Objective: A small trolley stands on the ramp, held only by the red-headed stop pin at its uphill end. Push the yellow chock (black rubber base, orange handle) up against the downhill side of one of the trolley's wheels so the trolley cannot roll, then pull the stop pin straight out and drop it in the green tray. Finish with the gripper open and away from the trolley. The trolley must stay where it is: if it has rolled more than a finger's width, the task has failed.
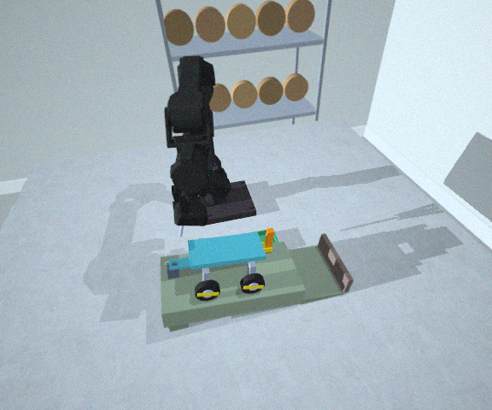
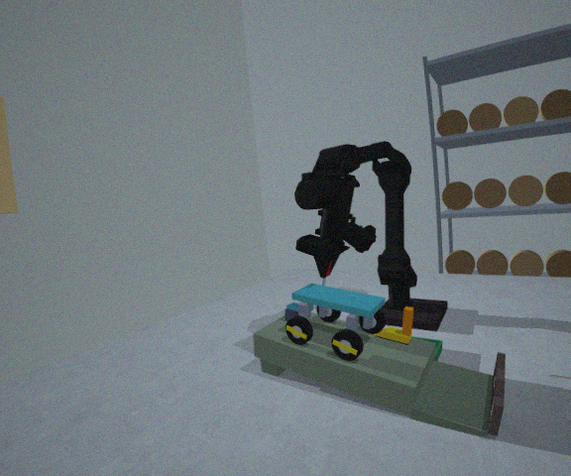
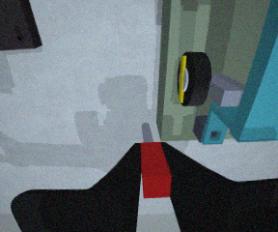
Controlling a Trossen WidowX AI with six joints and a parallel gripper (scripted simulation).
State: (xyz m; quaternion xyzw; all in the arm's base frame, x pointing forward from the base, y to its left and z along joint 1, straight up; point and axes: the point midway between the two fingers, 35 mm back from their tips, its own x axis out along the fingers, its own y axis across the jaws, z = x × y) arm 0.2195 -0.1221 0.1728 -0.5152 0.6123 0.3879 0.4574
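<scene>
Right now the green tray is 10 mm ahead of my gripper tip, 180 mm to the left of it and 170 mm below it. Round my gripper tip: green ramp 110 mm ahead, 60 mm to the left, 110 mm below; trolley 110 mm ahead, 60 mm to the left, 50 mm below; red-headed stop pin right at my gripper tip.
</scene>
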